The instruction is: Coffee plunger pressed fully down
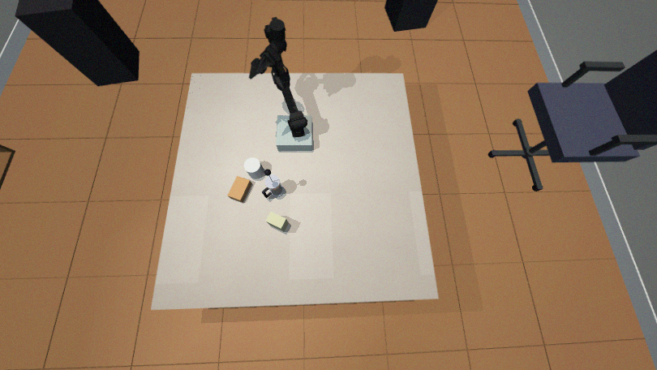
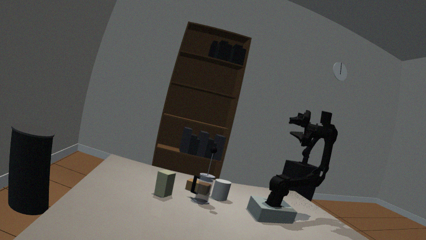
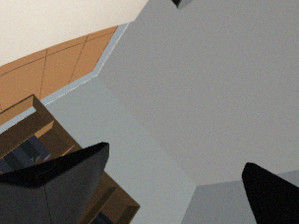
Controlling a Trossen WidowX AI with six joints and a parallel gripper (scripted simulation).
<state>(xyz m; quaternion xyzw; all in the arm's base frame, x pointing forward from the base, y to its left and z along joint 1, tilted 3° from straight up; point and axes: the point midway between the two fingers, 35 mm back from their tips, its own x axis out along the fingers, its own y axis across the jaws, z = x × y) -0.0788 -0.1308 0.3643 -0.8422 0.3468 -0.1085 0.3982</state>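
My gripper tip is 350 mm short of the glass coffee press, 310 mm above it and 40 mm to the left of it. From my gripper tip the other things lie so: orange box: 400 mm below, 310 mm ahead, 200 mm to the right; pale green box: 520 mm ahead, 370 mm below, 40 mm to the right.
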